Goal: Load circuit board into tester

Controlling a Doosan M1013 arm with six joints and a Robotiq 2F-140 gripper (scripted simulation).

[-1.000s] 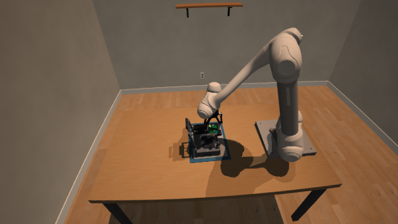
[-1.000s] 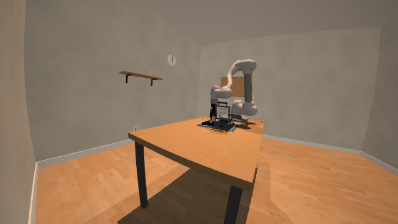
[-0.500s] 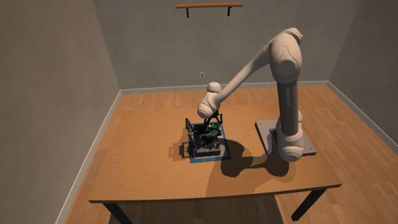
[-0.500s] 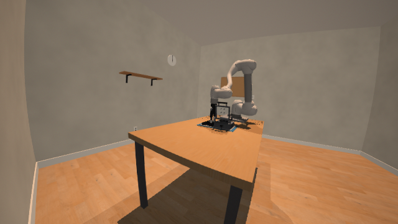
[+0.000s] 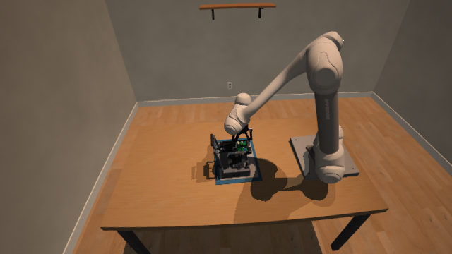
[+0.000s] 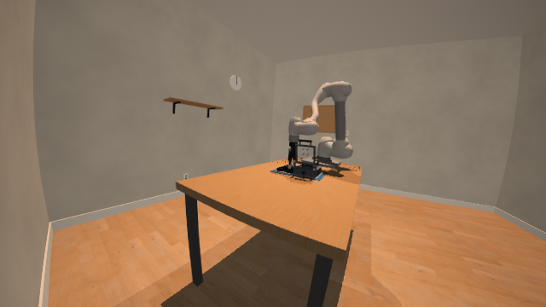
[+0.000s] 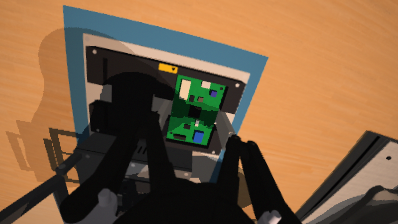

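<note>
The green circuit board is 20 mm below my hand. The rest, counted from my hand: dark block (230 mm to the left, 50 mm above); then tester lid (190 mm ahead, 170 mm to the left, 140 mm above).
</note>
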